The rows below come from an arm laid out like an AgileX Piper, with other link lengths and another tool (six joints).
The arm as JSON. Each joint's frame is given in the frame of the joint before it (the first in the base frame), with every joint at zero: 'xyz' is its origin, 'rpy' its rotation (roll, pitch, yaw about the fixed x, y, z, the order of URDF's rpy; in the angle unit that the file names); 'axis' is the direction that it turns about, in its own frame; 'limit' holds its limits. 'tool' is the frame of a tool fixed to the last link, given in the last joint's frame.
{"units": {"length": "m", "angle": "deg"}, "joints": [
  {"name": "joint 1", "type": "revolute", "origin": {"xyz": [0.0, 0.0, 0.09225], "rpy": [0.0, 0.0, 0.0]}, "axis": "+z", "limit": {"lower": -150.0, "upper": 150.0}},
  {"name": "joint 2", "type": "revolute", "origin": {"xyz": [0.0, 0.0, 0.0], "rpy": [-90.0, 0.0, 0.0]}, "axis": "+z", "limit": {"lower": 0.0, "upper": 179.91}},
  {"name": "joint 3", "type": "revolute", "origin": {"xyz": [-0.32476, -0.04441, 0.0], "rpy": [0.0, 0.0, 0.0]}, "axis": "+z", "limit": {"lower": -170.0, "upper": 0.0}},
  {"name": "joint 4", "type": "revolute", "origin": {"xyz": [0.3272, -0.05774, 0.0], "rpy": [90.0, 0.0, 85.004]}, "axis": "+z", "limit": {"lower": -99.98, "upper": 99.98}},
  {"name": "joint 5", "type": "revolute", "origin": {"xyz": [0.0, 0.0, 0.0], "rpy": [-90.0, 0.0, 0.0]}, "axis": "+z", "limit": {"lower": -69.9, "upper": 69.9}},
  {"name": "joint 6", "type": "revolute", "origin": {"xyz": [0.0, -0.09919, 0.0], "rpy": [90.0, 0.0, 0.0]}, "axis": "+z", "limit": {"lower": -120.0, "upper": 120.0}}
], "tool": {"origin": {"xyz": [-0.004, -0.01, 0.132], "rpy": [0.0, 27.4, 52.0]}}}
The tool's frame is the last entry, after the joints.
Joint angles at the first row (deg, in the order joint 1, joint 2, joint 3, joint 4, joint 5, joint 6):
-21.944 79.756 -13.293 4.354 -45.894 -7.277
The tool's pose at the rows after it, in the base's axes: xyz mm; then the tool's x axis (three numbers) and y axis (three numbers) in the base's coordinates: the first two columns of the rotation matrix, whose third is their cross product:
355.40 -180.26 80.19 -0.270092 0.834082 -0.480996 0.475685 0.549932 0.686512
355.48 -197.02 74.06 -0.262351 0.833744 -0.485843 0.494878 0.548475 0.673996
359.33 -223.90 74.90 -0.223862 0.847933 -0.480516 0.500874 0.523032 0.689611
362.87 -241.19 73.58 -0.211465 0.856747 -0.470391 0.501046 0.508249 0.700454
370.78 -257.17 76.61 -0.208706 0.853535 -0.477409 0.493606 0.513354 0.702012
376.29 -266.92 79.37 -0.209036 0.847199 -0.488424 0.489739 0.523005 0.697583
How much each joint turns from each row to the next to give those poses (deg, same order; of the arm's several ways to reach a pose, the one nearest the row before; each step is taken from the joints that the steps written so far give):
-3.038 2.750 -0.459 -3.094 -2.635 0.058
-3.265 2.636 -1.259 -2.578 -0.918 0.229
-4.355 2.922 -2.865 -3.324 -0.745 2.579
-3.036 2.120 -2.234 -3.380 0.000 2.406
-2.234 2.005 -2.808 -2.978 0.000 1.374
-1.089 1.203 -1.835 -1.434 0.002 0.230

